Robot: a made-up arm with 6 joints.
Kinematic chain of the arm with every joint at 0, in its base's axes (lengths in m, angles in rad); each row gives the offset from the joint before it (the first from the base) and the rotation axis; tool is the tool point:
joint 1: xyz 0 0 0.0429 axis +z
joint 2: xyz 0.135 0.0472 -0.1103 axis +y
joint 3: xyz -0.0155 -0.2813 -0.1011 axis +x
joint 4: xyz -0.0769 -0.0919 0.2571 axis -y
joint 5: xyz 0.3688 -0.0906 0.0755 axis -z
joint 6: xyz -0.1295 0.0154 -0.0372 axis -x
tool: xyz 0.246 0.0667 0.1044
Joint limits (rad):
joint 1: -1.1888..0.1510
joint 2: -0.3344..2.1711
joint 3: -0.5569..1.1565
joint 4: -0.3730..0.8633
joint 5: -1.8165..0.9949
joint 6: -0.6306..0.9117
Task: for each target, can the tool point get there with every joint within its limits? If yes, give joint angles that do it. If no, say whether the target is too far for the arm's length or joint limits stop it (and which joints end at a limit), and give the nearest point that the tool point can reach.
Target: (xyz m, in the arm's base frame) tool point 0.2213 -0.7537 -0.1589
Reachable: yes | joints -0.6915 1.2579 0.1977 0.4394 -0.5476 -0.3967
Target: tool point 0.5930 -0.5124 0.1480
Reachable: yes | joints -0.1534 0.4766 0.0182 0.3302 0.7003 0.3259
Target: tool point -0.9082 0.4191 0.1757
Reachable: no: joint limits stop it (at a limit: joint 1, joint 2, joint 3, joint 4, joint 5, joint 6) | nearest point -0.6378 0.0525 -0.2335 | short by 0.612 m
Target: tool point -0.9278 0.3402 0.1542
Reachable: no: joint limits stop it (at a limit: joint 1, joint 2, joint 3, joint 4, joint 5, joint 6) | nearest point -0.6378 0.0525 -0.2335 | short by 0.563 m
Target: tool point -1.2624 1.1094 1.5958
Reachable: no: too far | nearest point -0.3789 -0.1504 0.5529 | short by 1.859 m
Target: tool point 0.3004 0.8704 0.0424
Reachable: no: joint limits stop it (at a limit: joint 1, joint 3, joint 4) | nearest point 0.5383 0.1683 0.0910 | short by 0.743 m
